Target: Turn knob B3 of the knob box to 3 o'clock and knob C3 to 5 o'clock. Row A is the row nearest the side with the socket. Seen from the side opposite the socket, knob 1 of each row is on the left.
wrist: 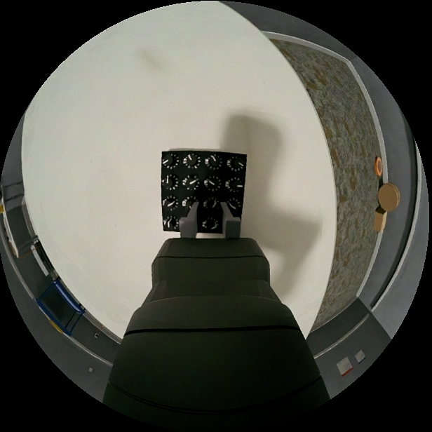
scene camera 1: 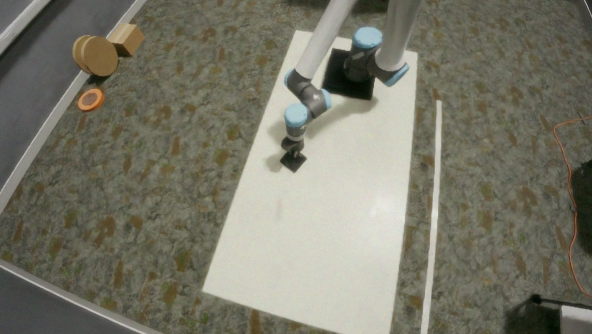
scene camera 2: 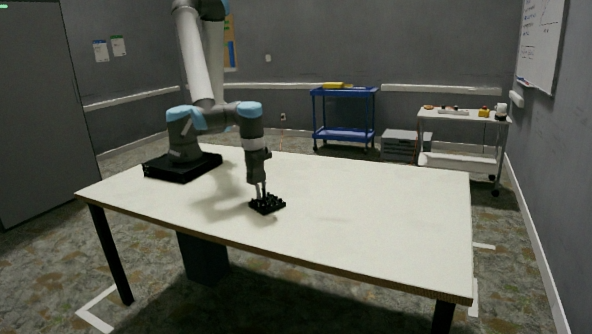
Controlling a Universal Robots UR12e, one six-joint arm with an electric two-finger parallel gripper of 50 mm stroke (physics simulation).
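Where they show: gripper, fingertip midpoint: (scene camera 1: 293,154) (scene camera 2: 261,197); arm's base, origin of the base link: (scene camera 1: 357,70) (scene camera 2: 185,156).
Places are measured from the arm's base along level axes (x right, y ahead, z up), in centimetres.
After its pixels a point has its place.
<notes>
The black knob box (scene camera 1: 293,166) @(x 20.6, y 71.2, z -4.1 cm) (scene camera 2: 268,209) @(x 26.5, y 70.8, z -4.5 cm) (wrist: 202,172) lies on the white table, with rows of black knobs with white pointer lines and tick marks. Its socket cannot be made out, and its small labels are unreadable, so I cannot tell which knobs are B3 and C3. My gripper (scene camera 1: 295,154) @(x 22.2, y 65.0, z -2.6 cm) (scene camera 2: 261,196) @(x 22.2, y 65.0, z -2.6 cm) (wrist: 209,210) points down over the box, open, with its grey fingers apart. In the wrist view a knob (wrist: 213,203) in the third row from the top shows between the fingertips. The fingers hide parts of the lower two rows, including a knob behind the left finger.
The white table (scene camera 1: 320,240) @(x -2.8, y 103.9, z -6.4 cm) (scene camera 2: 380,230) @(x 22.0, y 112.6, z -6.4 cm) (wrist: 100,125) carries the arm's black base (scene camera 1: 345,90) @(x 4.0, y 16.4, z -1.7 cm) (scene camera 2: 182,172) @(x 17.2, y 15.6, z -0.7 cm). The table edge and carpet are at the right in the wrist view. A blue cart (scene camera 2: 345,91) and a white side table (scene camera 2: 467,116) stand beyond the table.
</notes>
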